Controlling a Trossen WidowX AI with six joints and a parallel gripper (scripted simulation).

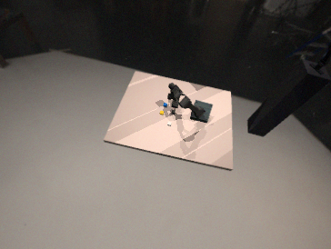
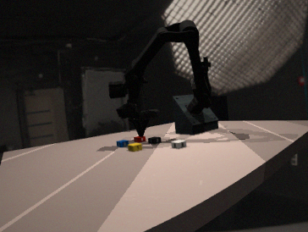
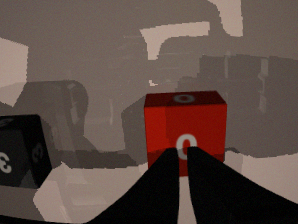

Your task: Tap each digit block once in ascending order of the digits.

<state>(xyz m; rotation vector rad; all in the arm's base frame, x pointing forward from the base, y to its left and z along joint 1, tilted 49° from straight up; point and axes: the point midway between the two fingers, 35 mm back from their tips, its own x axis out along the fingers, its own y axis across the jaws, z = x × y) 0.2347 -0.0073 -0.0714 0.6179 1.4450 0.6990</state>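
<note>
Now: gripper tip 10 mm short of the red block and 10 mm above it. Also, from my gripper tip: yellow block: 100 mm ahead, 120 mm to the left, 10 mm below; then blue block: 90 mm ahead, 20 mm to the left, 10 mm below; then black block: 80 mm to the left, 10 mm below.
</note>
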